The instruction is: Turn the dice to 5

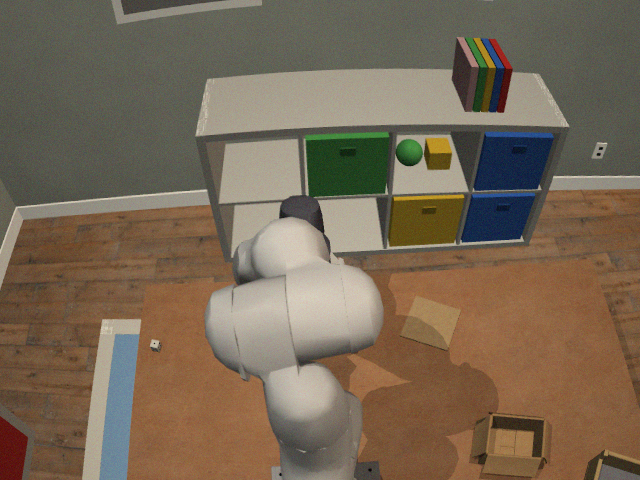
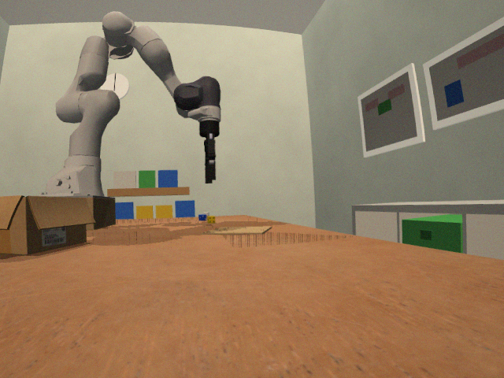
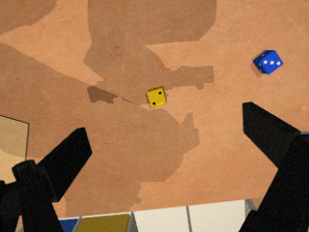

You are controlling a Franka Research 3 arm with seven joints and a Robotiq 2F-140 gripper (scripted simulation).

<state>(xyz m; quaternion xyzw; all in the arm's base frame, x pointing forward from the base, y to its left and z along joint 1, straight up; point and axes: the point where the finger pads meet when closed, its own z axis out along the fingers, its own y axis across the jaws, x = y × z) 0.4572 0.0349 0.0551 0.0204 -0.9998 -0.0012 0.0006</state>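
Now: hand 150 mm above the yellow die and 10 mm to the left of it. From my hand the other things lie so: tan mat: 330 mm to the right, 160 mm below, 60 mm ahead; blue die: 160 mm to the left, 150 mm below, 30 mm behind; white die: 440 mm to the left, 150 mm below, 10 mm behind.
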